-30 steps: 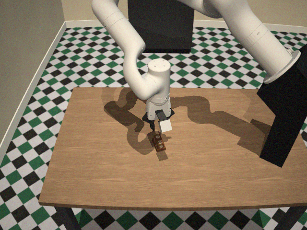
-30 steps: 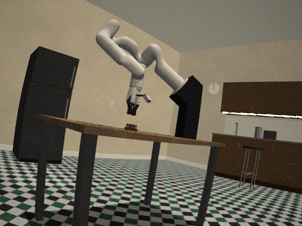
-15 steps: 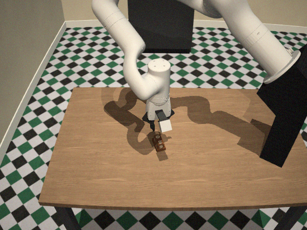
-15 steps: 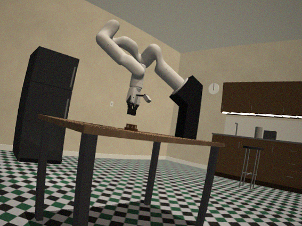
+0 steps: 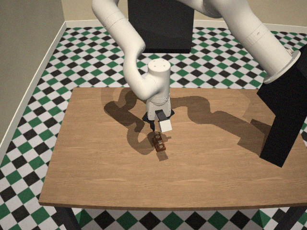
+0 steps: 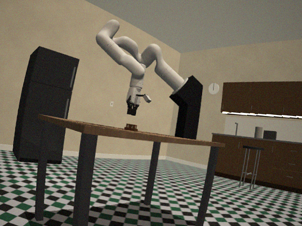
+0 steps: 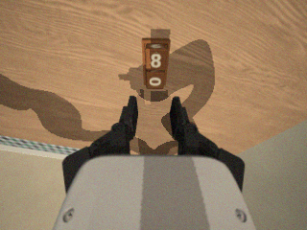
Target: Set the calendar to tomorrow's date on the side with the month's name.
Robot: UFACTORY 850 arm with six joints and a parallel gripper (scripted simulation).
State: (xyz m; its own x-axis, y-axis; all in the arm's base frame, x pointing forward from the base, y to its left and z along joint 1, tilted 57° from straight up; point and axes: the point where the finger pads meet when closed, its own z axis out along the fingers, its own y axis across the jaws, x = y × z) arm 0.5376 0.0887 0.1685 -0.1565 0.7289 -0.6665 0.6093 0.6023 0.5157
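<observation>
My gripper is now 9 cm above the brown calendar cube.
</observation>
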